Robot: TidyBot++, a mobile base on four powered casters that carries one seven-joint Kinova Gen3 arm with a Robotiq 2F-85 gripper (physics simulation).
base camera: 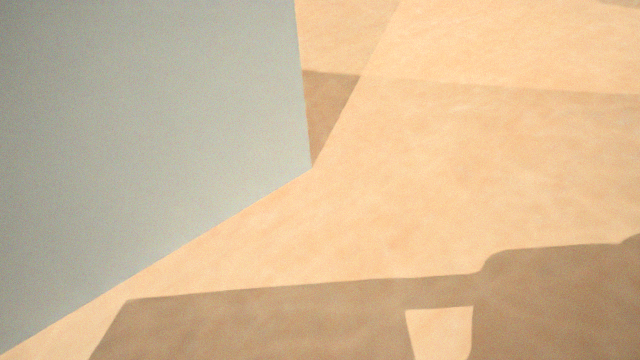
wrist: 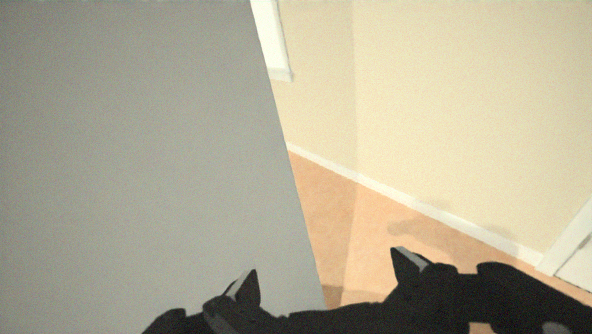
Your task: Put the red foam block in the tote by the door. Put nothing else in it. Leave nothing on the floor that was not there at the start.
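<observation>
My gripper [wrist: 324,273] is open, its two black fingers wide apart at the bottom of the wrist view, with nothing between them. The left finger shows against a grey surface and the right one against the orange-tan floor. The red foam block does not show in either view. The tote does not show in either view.
A large grey upright panel [base camera: 150,125] [wrist: 140,150] fills the left of both views, close by. Beyond it are a cream wall [wrist: 450,100], a white baseboard [wrist: 382,189], part of a white-framed window [wrist: 278,45] and white trim [wrist: 565,240] at the right. Shadows cross the floor [base camera: 425,190].
</observation>
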